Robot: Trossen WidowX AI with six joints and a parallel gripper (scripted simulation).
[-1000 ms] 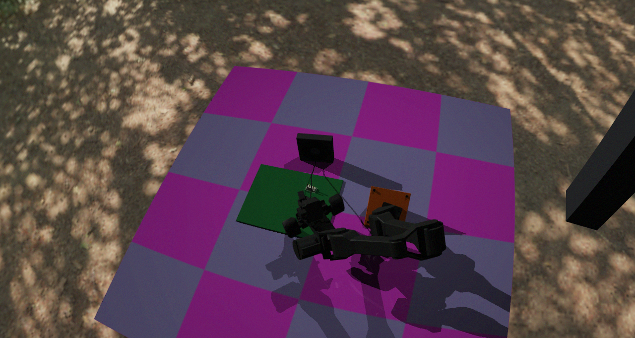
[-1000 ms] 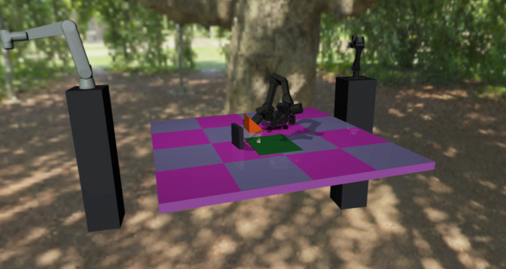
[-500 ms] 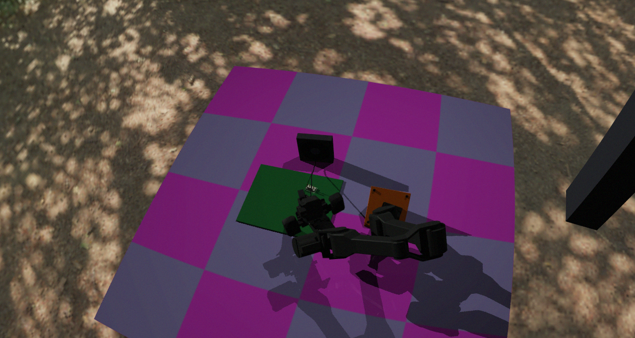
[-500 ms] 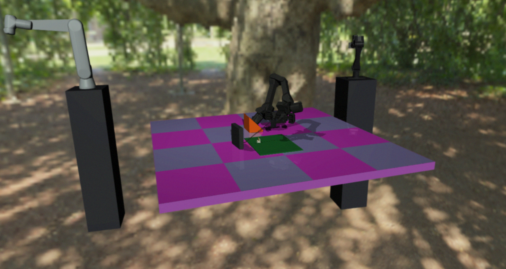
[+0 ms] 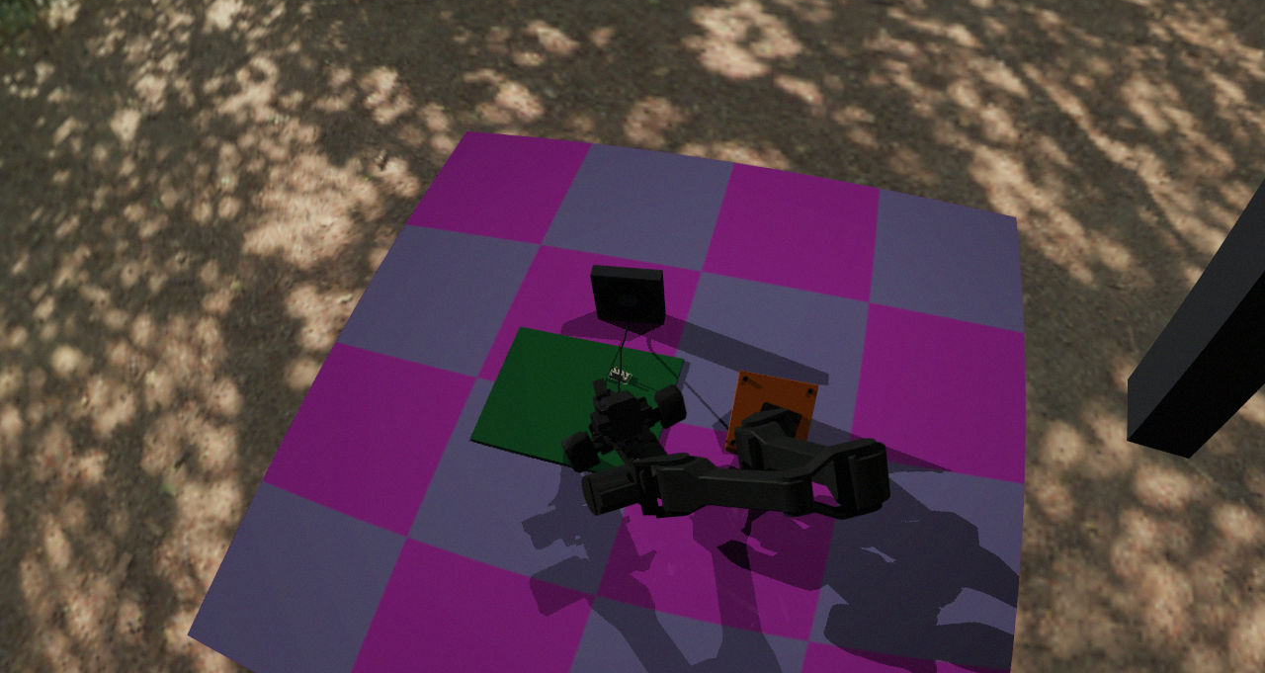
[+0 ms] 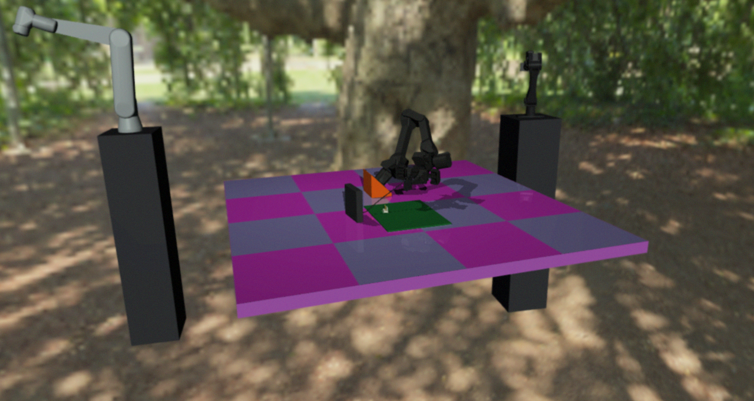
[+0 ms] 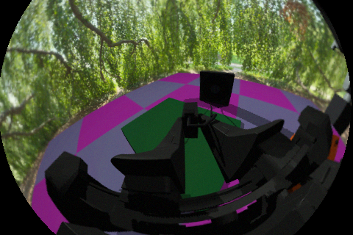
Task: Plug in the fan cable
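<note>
Right now the green board is 7 cm ahead of my gripper tip, 3 cm to the right of it and 12 cm below it. From my gripper tip the other things lie so: black fan (5 cm ahead, 22 cm to the right, 5 cm below); black plug (1 cm below).
</note>
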